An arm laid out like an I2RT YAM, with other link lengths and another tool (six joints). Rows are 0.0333 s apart.
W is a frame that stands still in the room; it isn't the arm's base.
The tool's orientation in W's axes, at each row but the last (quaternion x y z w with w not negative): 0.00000 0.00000 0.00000 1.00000; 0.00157 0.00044 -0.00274 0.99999; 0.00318 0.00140 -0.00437 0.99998; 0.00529 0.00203 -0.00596 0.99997; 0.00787 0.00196 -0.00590 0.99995; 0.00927 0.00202 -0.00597 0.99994; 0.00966 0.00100 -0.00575 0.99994; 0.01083 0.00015 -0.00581 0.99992; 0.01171 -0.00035 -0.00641 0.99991; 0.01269 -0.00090 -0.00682 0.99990
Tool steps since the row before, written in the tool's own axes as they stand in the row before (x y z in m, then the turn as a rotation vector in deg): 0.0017 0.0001 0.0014 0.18 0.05 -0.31; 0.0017 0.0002 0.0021 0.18 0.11 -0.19; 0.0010 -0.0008 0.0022 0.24 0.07 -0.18; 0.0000 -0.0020 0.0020 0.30 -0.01 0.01; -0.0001 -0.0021 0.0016 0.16 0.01 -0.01; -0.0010 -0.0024 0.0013 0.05 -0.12 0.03; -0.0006 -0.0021 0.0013 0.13 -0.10 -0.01; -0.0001 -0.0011 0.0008 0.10 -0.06 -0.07; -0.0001 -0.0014 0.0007 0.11 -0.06 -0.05; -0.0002 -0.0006 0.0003 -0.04 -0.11 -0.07
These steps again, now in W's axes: 0.0017 0.0001 0.0014 0.18 0.05 -0.31; 0.0017 0.0002 0.0021 0.18 0.11 -0.19; 0.0010 -0.0008 0.0022 0.24 0.07 -0.18; 0.0000 -0.0020 0.0020 0.30 -0.01 0.01; -0.0001 -0.0021 0.0016 0.16 0.01 -0.01; -0.0010 -0.0024 0.0013 0.05 -0.12 0.03; -0.0006 -0.0021 0.0013 0.13 -0.10 -0.01; -0.0001 -0.0011 0.0008 0.10 -0.06 -0.07; -0.0001 -0.0014 0.0007 0.11 -0.06 -0.05; -0.0002 -0.0006 0.0003 -0.04 -0.11 -0.07
